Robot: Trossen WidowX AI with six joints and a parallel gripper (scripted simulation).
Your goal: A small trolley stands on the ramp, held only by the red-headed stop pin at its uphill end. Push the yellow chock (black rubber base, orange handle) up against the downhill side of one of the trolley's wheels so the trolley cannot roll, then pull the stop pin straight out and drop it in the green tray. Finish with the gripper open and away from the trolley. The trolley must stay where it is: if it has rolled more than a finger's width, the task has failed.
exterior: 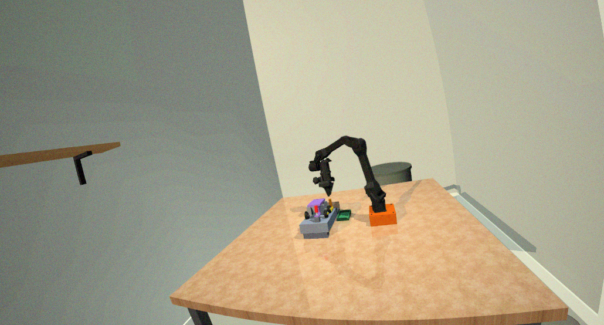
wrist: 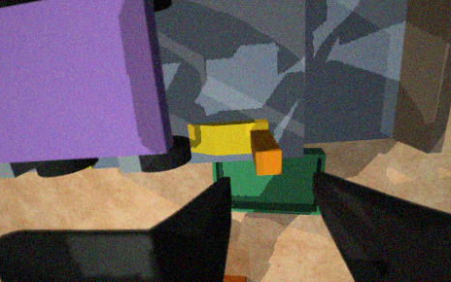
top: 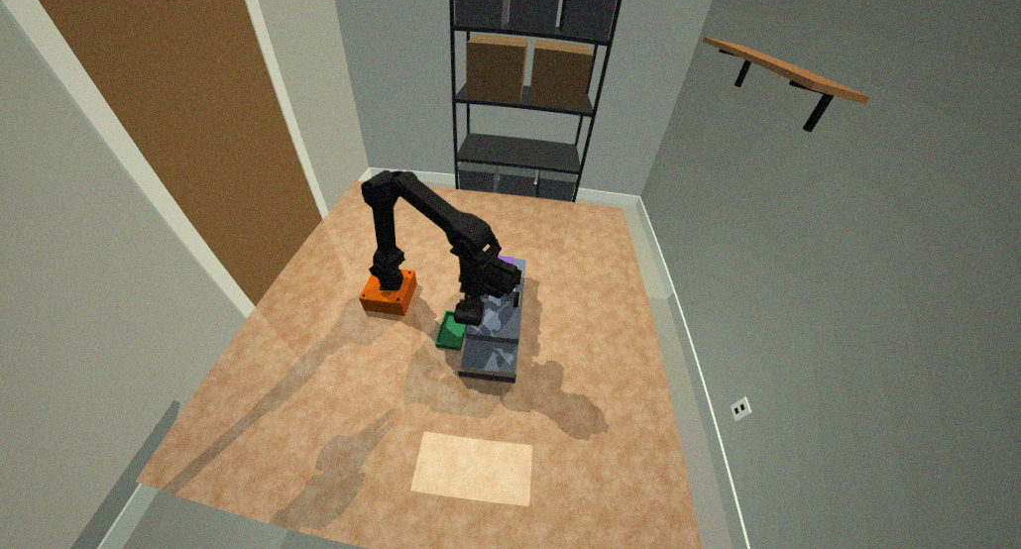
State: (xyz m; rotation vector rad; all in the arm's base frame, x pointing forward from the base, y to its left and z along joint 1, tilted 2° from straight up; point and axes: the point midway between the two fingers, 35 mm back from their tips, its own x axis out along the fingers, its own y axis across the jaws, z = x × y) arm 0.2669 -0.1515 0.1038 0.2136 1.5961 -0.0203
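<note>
The red-headed stop pin lies 60 mm ahead of my gripper tip, 210 mm to the left of it and 20 mm below it. The rest, counted from my gripper tip: yellow chock: 10 mm ahead, 30 mm to the left, 60 mm below; then purple trolley: 70 mm ahead, 110 mm to the left, 40 mm below; then grey ramp: 70 mm ahead, 110 mm to the left, 100 mm below.
</note>
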